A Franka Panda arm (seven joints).
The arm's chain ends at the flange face. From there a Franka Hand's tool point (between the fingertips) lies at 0.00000 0.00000 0.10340 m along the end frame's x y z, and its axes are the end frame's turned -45 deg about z.
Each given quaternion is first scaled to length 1.
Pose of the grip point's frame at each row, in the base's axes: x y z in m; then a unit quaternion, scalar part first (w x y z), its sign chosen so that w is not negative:
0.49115, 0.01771, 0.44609, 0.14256, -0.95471, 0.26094, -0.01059
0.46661, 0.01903, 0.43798, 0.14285, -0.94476, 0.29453, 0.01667
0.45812, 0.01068, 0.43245, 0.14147, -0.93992, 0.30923, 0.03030
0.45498, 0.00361, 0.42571, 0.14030, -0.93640, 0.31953, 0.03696
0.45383, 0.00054, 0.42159, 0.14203, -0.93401, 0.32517, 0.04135
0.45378, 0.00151, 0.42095, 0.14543, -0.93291, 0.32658, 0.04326
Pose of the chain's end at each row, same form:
0.48137, -0.00986, 0.54526, 0.13576, -0.78218, 0.60643, 0.04477
0.46117, -0.00989, 0.53710, 0.12560, -0.76013, 0.63365, 0.07007
0.45496, -0.01876, 0.53152, 0.11911, -0.75003, 0.64538, 0.08213
0.45287, -0.02600, 0.52476, 0.11548, -0.74284, 0.65355, 0.08784
0.45227, -0.02967, 0.52046, 0.11540, -0.73848, 0.65785, 0.09256
0.45230, -0.02947, 0.51959, 0.11781, -0.73692, 0.65873, 0.09562

